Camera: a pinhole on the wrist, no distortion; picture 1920 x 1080 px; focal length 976.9 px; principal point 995.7 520.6 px. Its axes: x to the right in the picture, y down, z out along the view. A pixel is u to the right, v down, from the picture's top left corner.
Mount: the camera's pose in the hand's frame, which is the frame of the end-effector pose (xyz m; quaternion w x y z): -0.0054 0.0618 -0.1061 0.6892 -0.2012 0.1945 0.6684
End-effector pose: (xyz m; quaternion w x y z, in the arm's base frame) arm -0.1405 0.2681 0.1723 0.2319 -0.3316 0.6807 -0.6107
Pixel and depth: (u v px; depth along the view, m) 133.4 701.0 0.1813
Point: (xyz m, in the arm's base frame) -0.0199 0.2117 0.1242
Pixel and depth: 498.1 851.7 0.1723
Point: -0.0480 0.2620 0.0732
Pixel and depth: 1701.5 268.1 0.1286
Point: -0.2300 0.2846 -0.0234
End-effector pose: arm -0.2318 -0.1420 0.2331 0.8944 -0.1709 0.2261 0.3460
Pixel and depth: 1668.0 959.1 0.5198
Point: -0.7945 0.2529 0.3698
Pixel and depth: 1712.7 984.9 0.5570
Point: -0.8577 0.2831 0.3787
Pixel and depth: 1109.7 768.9 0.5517
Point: -0.5241 0.2210 0.5167
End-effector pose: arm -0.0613 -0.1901 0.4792 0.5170 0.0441 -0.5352 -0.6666
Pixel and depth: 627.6 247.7 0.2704
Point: -0.1245 -0.1076 0.6781
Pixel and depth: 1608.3 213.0 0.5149
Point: 0.1549 -0.1421 1.0885
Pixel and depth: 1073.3 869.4 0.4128
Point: 0.0753 0.1039 0.7370
